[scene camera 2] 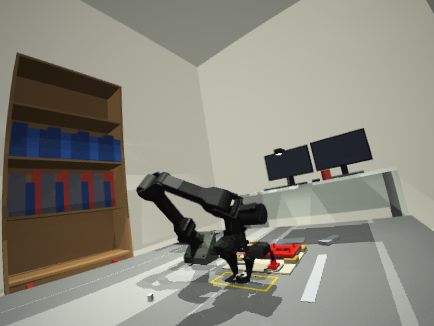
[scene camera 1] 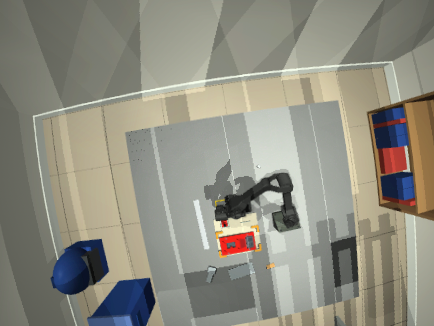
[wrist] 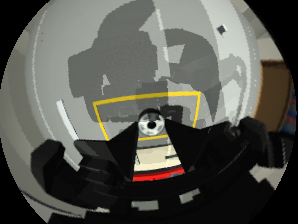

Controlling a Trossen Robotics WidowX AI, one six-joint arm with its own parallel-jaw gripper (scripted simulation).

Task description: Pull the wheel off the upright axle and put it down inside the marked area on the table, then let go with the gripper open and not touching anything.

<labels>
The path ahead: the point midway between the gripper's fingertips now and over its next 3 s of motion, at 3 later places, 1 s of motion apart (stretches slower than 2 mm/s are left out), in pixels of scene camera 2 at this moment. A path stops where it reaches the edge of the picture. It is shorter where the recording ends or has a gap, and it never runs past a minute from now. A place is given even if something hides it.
The gripper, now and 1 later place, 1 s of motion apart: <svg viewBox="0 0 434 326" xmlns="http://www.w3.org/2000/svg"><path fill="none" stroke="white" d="M242 277L237 253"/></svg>
</labels>
